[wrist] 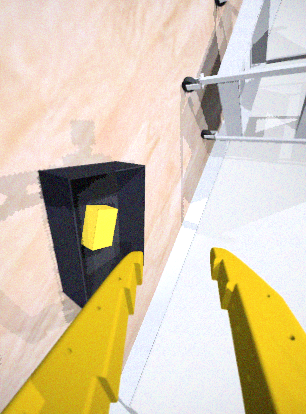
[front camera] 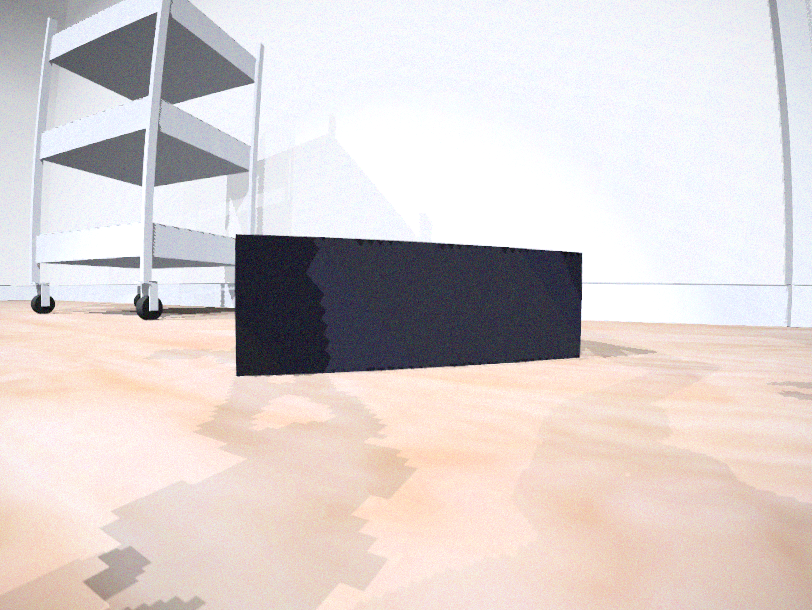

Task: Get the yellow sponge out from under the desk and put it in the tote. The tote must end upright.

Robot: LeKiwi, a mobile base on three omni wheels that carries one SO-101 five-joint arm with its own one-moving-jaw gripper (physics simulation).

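Places are measured from the arm's base along level axes (x back, y left, z down), in metres.
Pixels of known places: hand at its tool point: (wrist: 142,263).
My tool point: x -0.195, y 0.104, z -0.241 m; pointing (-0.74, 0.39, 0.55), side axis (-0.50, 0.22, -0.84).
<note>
Ahead of a thing's pixels: the offset from my tool point to its top centre. "spot": to the spot under its first point. Level surfaces: height alone.
The dark tote @[dx -0.249, dy -0.102, dz +0.231 m] (front camera: 446,305) (wrist: 132,200) stands upright on the floor, a short way ahead in the front camera view and left of centre in the wrist view. The yellow sponge @[dx -0.257, dy -0.102, dz +0.283 m] (wrist: 100,227) lies inside the tote, on its bottom; the tote's front wall hides it in the front camera view. My gripper (wrist: 177,252) is open, with a V-shaped gap between its two yellow jaws and nothing between them. In the wrist view the left jaw's tip overlaps the tote's lower right edge. The gripper does not show in the front camera view. The desk does not show.
A white three-tier cart @[spot: dx -0.552, dy +0.404, dz +0.017 m] (front camera: 150,164) (wrist: 250,76) on black casters stands behind and left of the tote in the front camera view, near the wall. The white wall (front camera: 525,131) (wrist: 185,320) runs behind the tote. Shadows lie across the wooden floor @[dz +0.331 m] (front camera: 459,492) (wrist: 75,65).
</note>
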